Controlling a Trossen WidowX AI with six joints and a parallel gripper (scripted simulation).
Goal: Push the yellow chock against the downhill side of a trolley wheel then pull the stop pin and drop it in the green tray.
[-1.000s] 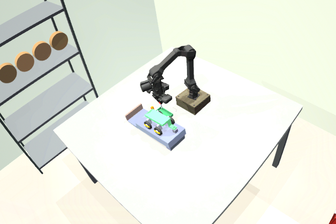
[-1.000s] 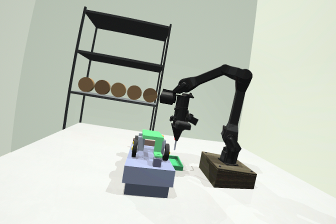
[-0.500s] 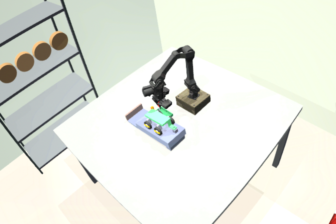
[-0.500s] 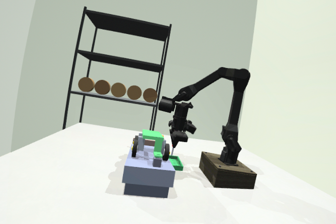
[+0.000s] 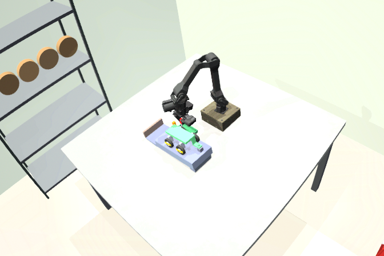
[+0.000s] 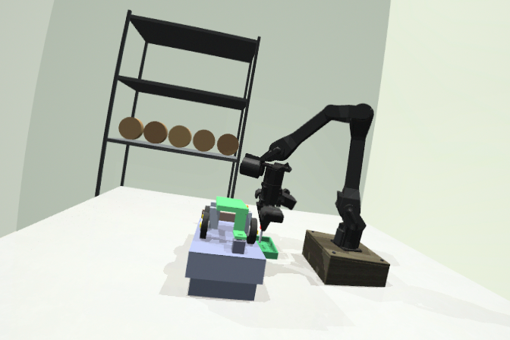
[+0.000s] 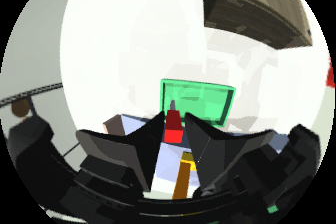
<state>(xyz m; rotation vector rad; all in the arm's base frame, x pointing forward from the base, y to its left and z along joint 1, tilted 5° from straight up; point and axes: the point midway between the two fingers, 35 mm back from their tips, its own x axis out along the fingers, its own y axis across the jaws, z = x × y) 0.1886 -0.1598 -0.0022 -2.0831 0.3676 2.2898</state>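
My gripper tip is 6 cm above the green tray, 3 cm to the right of it and 1 cm short of it. From my gripper tip the other things lie so: red-headed stop pin right at my gripper tip; lavender ramp 15 cm ahead, 11 cm to the left, 1 cm below; yellow chock 7 cm ahead, 3 cm to the left, 3 cm above.
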